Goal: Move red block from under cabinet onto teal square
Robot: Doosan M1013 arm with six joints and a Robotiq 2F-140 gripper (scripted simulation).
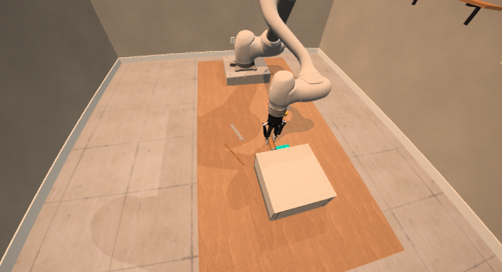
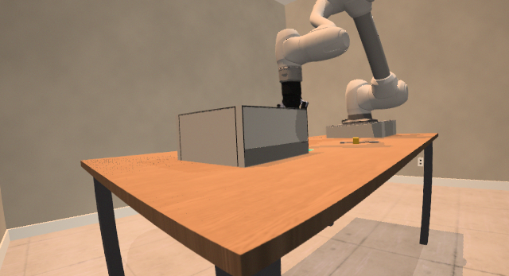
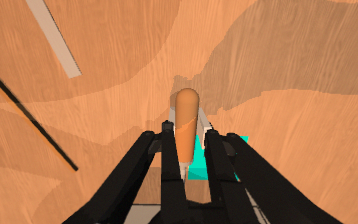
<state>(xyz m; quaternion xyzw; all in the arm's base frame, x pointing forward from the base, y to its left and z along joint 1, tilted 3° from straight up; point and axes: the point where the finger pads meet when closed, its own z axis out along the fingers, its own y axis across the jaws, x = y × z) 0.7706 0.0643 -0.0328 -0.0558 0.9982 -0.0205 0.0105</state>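
The teal square is 8 cm ahead of my hand, 7 cm to the left of it and 4 cm below it. From my hand the other things lie so: flat grey strip (10 cm behind, 19 cm to the right, 4 cm below); then thin stick (6 cm ahead, 22 cm to the right, 3 cm below); then screwdriver (13 cm ahead, 5 cm to the left, 2 cm below).
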